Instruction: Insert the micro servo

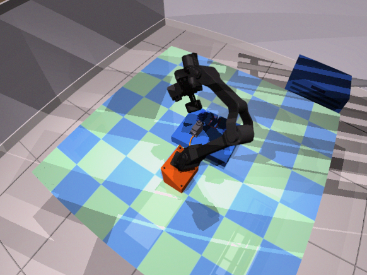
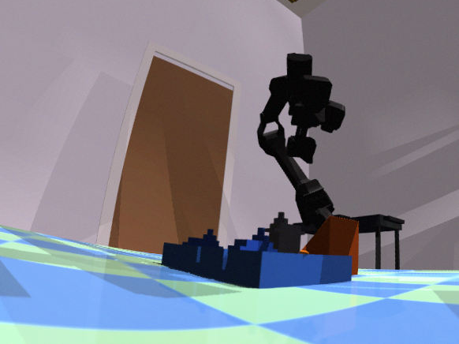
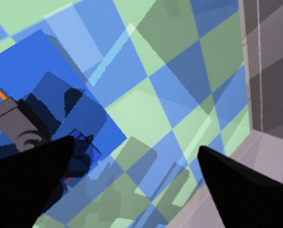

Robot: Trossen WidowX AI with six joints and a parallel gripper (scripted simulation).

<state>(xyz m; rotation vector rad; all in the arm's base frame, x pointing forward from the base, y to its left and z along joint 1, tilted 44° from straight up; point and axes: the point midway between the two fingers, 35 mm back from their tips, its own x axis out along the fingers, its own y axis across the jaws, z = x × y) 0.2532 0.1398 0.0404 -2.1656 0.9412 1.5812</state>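
Now: gripper tip 22 cm above the blue deck, 13 cm to the left of it and 4 cm past it.
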